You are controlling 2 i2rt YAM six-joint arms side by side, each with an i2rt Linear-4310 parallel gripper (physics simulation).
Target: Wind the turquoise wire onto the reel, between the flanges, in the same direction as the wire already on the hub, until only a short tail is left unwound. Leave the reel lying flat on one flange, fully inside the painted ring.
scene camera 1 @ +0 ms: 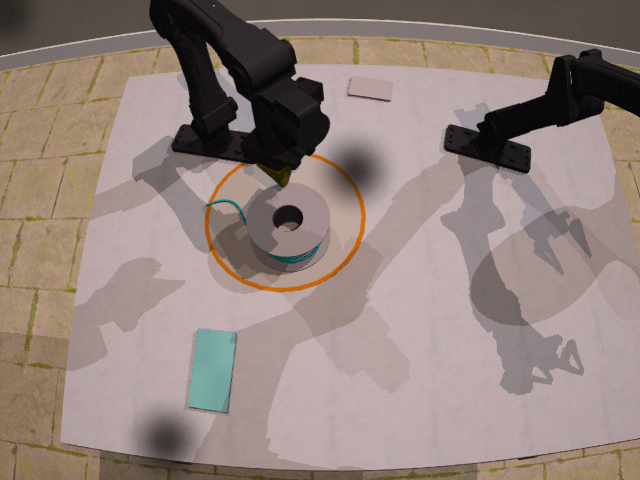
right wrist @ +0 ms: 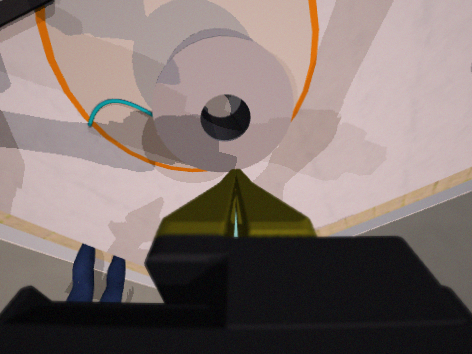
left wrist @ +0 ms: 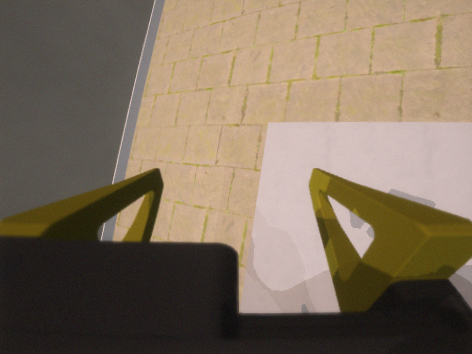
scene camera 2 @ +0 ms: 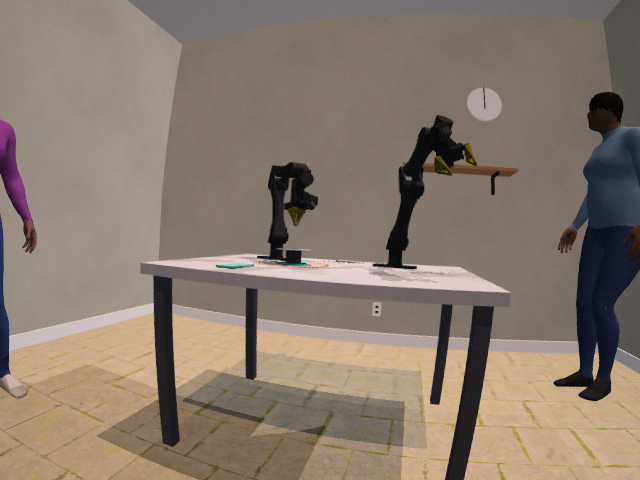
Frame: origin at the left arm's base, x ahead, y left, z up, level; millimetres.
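Seen in the pictures: left gripper, fingertip midpoint: (left wrist: 236, 176) (scene camera 2: 464, 169); right gripper, fingertip midpoint: (scene camera 1: 284, 184) (right wrist: 235, 176) (scene camera 2: 295, 225); left arm's base, origin of the base link: (scene camera 1: 488, 149) (scene camera 2: 394, 267); right arm's base, origin of the base link: (scene camera 1: 217, 144) (scene camera 2: 276, 259).
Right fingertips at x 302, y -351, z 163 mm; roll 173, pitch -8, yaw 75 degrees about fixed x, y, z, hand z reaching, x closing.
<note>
Pixels of each thing's top centre, then the offset from my right fingertips to it. "*": a spot on its surface instead.
- grey reel, middle of its top: (right wrist: 225, 119) (scene camera 1: 287, 218) (scene camera 2: 293, 249) 7 mm ahead, 1 mm left, 98 mm down
- orange painted ring, surface spot: (right wrist: 315, 40) * 23 mm back, 128 mm left, 163 mm down
- Turquoise wire, surface spot: (scene camera 1: 293, 259) * 55 mm ahead, 22 mm left, 160 mm down
- turquoise flat block, middle of its top: (scene camera 1: 211, 370) (scene camera 2: 235, 264) 301 mm ahead, 56 mm right, 155 mm down
- pale flat block, middle of its top: (scene camera 1: 370, 87) 392 mm back, 66 mm left, 157 mm down
The grey reel (scene camera 1: 314, 211) (right wrist: 270, 80) lies flat on one flange inside the orange painted ring (scene camera 1: 363, 217) (right wrist: 315, 40). Turquoise wire (scene camera 1: 293, 259) shows wound between the flanges. Its loose tail (scene camera 1: 226, 200) (right wrist: 114, 101) leaves the reel at the left, curves outward and ends at the ring's line. My right gripper (scene camera 1: 283, 184) (scene camera 2: 295, 224) (right wrist: 235, 176) is shut and empty, above the table near the reel's edge and not touching it. My left gripper (scene camera 2: 462, 168) (left wrist: 236, 176) is wide open and empty, high up and far from the reel.
A turquoise flat block (scene camera 1: 212, 369) (scene camera 2: 235, 265) lies on the table below the ring in scene camera 1. A pale flat block (scene camera 1: 370, 88) lies near the top edge. The arms' black base plates stand beyond the ring. Two people stand beside the table in scene camera 2.
</note>
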